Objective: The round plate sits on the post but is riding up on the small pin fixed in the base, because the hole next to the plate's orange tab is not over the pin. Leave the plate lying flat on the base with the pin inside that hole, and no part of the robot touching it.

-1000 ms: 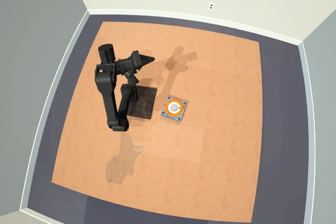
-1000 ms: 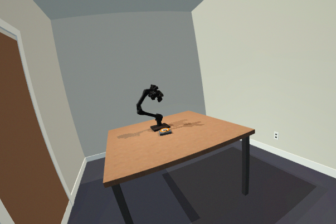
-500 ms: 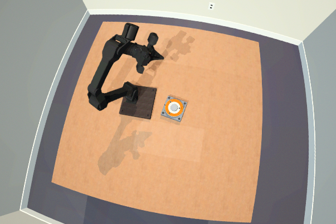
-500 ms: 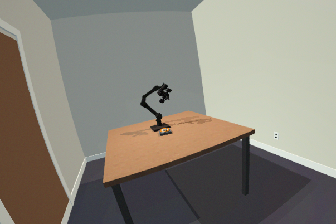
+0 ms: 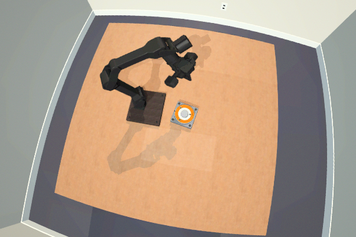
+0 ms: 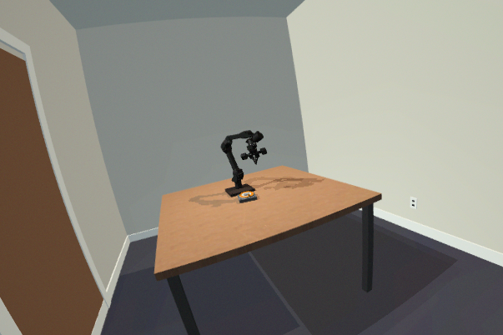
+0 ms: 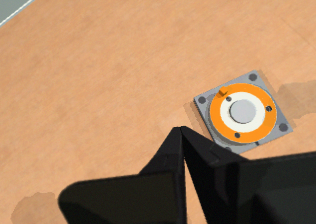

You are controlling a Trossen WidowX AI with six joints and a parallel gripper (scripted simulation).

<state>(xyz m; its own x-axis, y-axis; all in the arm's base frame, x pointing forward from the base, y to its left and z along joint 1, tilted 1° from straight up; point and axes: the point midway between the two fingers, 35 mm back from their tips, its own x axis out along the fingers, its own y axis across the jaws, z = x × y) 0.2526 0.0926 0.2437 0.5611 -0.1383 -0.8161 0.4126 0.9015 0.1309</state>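
The round plate is 20 mm ahead of my gripper tip, 100 mm to the right of it and 200 mm below it. From my gripper tip the other things lie so: square grey base (10 mm behind, 110 mm to the right, 210 mm below).
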